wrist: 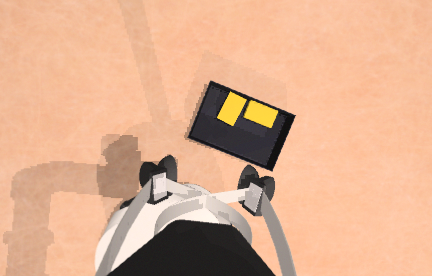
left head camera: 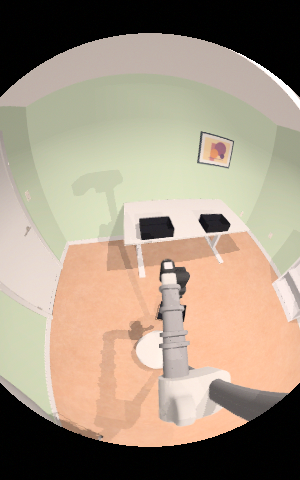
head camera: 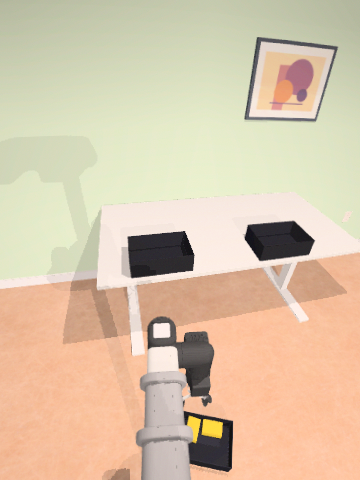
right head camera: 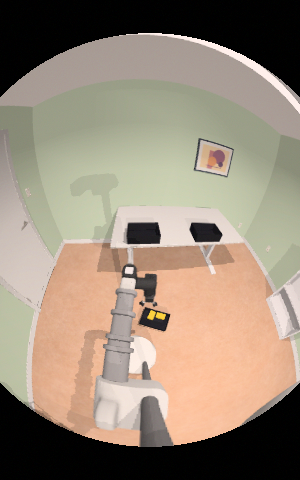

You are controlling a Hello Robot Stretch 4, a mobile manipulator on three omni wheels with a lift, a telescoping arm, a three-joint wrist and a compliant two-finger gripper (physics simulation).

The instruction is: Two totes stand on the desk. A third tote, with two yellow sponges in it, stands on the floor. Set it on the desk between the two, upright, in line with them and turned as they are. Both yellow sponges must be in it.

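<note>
The floor tote (head camera: 212, 452) (right head camera: 151, 323) (wrist: 230, 137) is black, upright and turned askew to the desk's totes. Two yellow sponges (wrist: 232, 108) (wrist: 261, 114) lie side by side in it; the arm hides part of the tote in the head view. My gripper (head camera: 196, 400) (right head camera: 148, 303) (wrist: 207, 176) is open and empty, above the floor. In the wrist view its fingertips show just below the tote's lower edge, apart from it. A left black tote (head camera: 162, 262) (left head camera: 156, 231) (right head camera: 143, 235) and a right black tote (head camera: 282, 247) (left head camera: 215, 225) (right head camera: 206, 234) stand on the desk with a gap between them.
The white desk (head camera: 215, 215) (left head camera: 185, 210) (right head camera: 172, 220) stands against the green wall, with a leg (head camera: 135, 320) near the arm. My round white base (left head camera: 149, 350) (right head camera: 143, 355) is close behind the floor tote. White furniture (right head camera: 285, 310) stands at the right.
</note>
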